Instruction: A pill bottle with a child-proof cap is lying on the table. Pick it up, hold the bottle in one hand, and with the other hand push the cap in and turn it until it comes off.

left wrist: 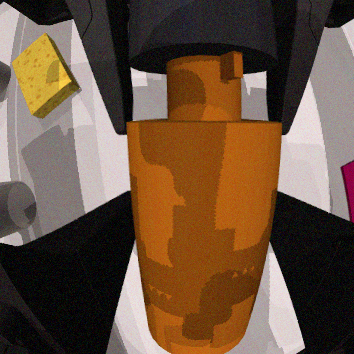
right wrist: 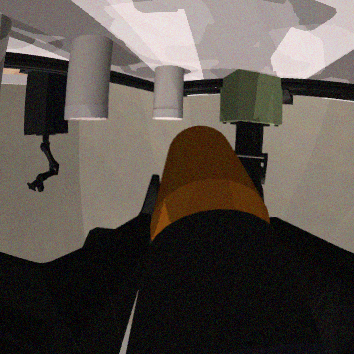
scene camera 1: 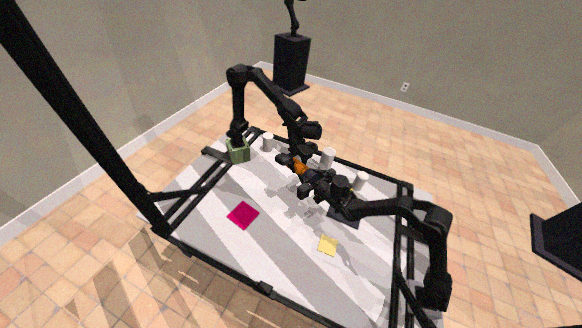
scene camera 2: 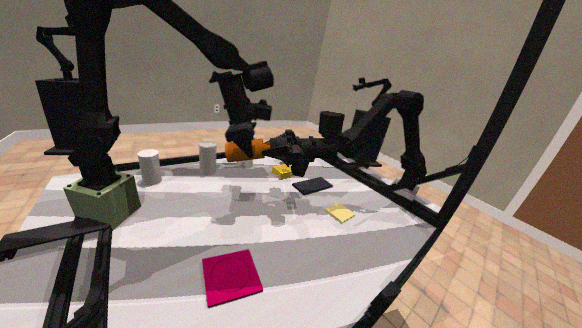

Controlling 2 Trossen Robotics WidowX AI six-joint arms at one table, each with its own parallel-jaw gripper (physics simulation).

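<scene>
My left gripper (scene camera 2: 252, 153) is visible also in scene camera 1 (scene camera 1: 298, 170), in the left wrist view (left wrist: 200, 199) and in the right wrist view (right wrist: 207, 179). My right gripper (scene camera 2: 261, 149) is in the scene too. An orange pill bottle (left wrist: 203, 182) appears also in the right wrist view (right wrist: 201, 171); a dark cap (right wrist: 222, 273), also in the left wrist view (left wrist: 153, 40).
</scene>
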